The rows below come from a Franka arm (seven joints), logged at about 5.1 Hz.
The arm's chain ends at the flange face. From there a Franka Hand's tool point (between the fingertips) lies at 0.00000 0.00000 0.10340 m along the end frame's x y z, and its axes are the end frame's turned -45 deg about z.
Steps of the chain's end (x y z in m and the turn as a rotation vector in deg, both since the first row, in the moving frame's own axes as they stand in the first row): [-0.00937 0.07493 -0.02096 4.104 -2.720 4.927]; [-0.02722 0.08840 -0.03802 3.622 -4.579 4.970]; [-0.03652 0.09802 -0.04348 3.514 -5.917 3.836]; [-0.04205 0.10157 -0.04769 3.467 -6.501 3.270]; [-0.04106 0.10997 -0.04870 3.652 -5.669 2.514]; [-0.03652 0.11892 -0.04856 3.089 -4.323 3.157]
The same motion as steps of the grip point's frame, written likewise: [-0.05747 0.03775 -0.02134 4.825 0.979 4.927]; [-0.08252 0.03277 -0.03856 5.799 -0.677 4.970]; [-0.09779 0.03139 -0.04422 6.669 -1.699 3.836]; [-0.10505 0.02930 -0.04854 7.048 -2.145 3.270]; [-0.10910 0.03681 -0.04942 6.591 -1.426 2.514]; [-0.11122 0.04878 -0.04900 5.241 -0.873 3.157]
